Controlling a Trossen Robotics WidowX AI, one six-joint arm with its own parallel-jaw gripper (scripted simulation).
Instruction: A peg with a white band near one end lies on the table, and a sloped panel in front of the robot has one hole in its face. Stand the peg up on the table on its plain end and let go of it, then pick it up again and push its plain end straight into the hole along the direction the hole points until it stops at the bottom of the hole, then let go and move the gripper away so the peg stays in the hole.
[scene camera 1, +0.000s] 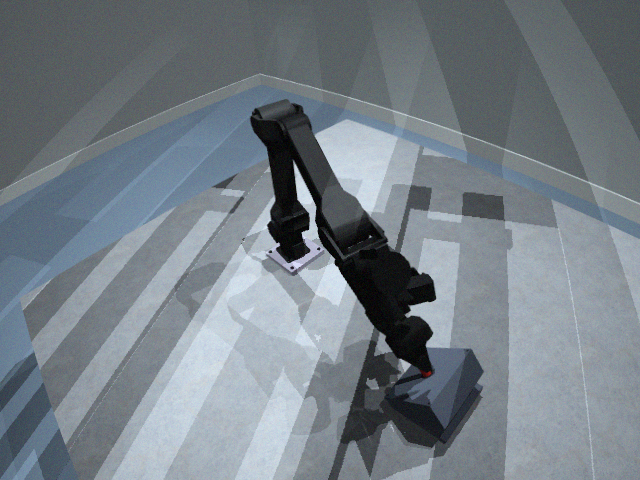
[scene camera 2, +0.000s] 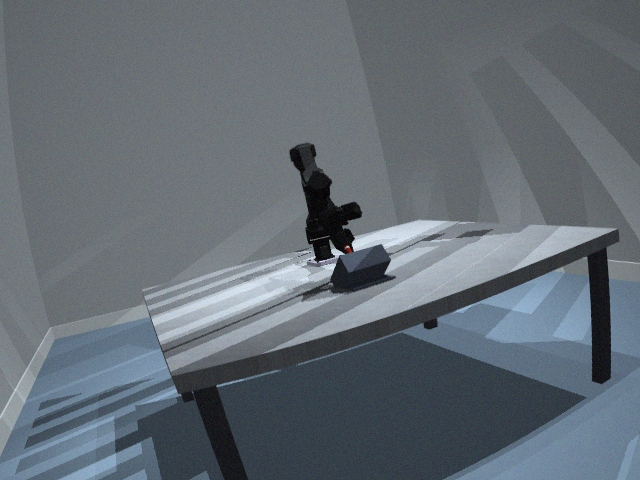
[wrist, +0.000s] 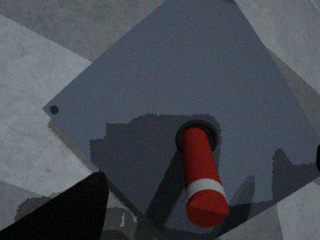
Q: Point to a red peg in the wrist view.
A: At 205, 202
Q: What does my gripper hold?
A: Nothing.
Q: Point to my gripper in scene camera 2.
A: At 350, 251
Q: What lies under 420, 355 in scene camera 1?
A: My gripper.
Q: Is my gripper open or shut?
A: Open.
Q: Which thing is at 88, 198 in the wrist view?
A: My gripper.
